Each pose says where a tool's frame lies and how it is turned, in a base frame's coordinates. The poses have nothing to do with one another.
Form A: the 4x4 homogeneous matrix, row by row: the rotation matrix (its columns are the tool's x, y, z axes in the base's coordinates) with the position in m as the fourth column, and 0 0 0 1 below. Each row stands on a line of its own.
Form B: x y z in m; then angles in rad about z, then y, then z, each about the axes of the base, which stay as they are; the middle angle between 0 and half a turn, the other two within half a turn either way. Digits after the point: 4 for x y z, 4 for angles.
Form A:
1:
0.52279 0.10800 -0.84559 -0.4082
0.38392 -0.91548 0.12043 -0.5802
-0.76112 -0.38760 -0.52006 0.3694
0 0 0 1
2:
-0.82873 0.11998 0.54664 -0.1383
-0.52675 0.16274 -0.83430 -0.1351
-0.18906 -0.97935 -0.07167 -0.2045
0 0 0 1
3:
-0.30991 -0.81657 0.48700 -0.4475
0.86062 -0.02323 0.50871 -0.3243
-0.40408 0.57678 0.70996 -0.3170
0 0 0 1
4:
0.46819 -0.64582 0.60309 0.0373
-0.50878 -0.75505 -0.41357 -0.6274
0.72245 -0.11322 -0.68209 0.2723
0 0 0 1
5:
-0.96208 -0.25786 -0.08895 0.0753
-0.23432 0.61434 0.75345 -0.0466
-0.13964 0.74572 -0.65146 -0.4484
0 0 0 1
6:
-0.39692 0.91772 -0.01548 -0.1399
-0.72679 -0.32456 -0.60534 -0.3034
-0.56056 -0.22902 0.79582 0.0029
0 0 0 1
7:
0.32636 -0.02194 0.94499 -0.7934
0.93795 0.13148 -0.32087 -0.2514
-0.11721 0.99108 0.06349 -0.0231
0 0 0 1
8:
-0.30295 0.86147 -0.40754 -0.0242
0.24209 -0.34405 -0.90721 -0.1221
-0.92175 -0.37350 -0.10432 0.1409
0 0 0 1
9:
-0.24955 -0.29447 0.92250 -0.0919
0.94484 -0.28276 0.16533 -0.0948
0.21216 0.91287 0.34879 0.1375
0 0 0 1
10:
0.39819 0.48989 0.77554 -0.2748
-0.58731 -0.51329 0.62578 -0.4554
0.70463 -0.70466 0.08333 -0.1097
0 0 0 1
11:
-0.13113 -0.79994 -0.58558 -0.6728
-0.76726 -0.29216 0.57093 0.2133
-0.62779 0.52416 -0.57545 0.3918
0 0 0 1
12:
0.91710 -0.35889 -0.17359 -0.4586
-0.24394 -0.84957 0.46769 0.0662
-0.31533 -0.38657 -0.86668 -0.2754
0 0 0 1
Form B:
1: -0.4082 -0.5802 0.3694 -0.4710 2.1177 3.0001
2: -0.1383 -0.1351 -0.2045 -1.3801 1.6425 -0.9908
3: -0.4475 -0.3243 -0.3170 0.9597 0.7814 0.8072
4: 0.0373 -0.6274 0.2723 -2.9861 2.3214 -0.6011
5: 0.0753 -0.0466 -0.4484 1.3857 2.2803 1.6883
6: -0.1399 -0.3034 0.0029 -0.3879 0.6504 -1.5964
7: -0.7934 -0.2514 -0.0231 1.4531 1.5073 -0.3273
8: -0.0242 -0.1221 0.1409 -0.3850 1.6753 -1.9930
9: -0.0919 -0.0948 0.1375 1.7992 1.2145 0.1773
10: -0.2748 -0.4554 -0.1097 -2.3562 1.4874 0.6789
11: -0.6728 0.2133 0.3918 0.6957 2.1839 2.3689
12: -0.4586 0.0662 -0.2754 -0.8866 2.6193 1.9262
